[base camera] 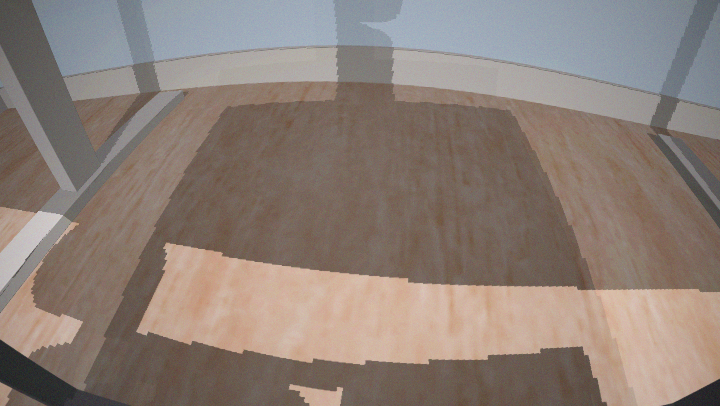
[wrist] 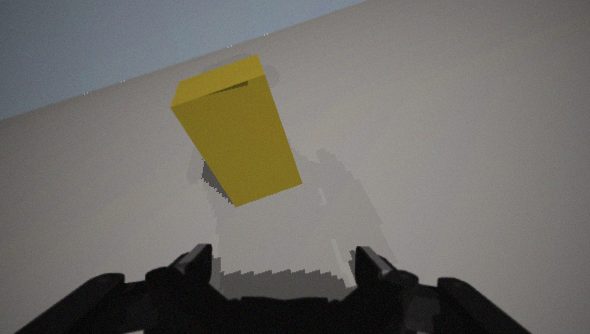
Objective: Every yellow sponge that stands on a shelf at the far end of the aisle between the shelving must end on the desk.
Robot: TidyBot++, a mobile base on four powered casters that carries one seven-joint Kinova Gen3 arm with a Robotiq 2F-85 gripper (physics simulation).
Labels:
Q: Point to a white desk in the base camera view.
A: At 42,100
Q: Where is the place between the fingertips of the gripper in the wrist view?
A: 284,261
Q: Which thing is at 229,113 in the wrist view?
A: A yellow sponge.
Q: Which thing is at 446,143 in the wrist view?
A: A white desk.

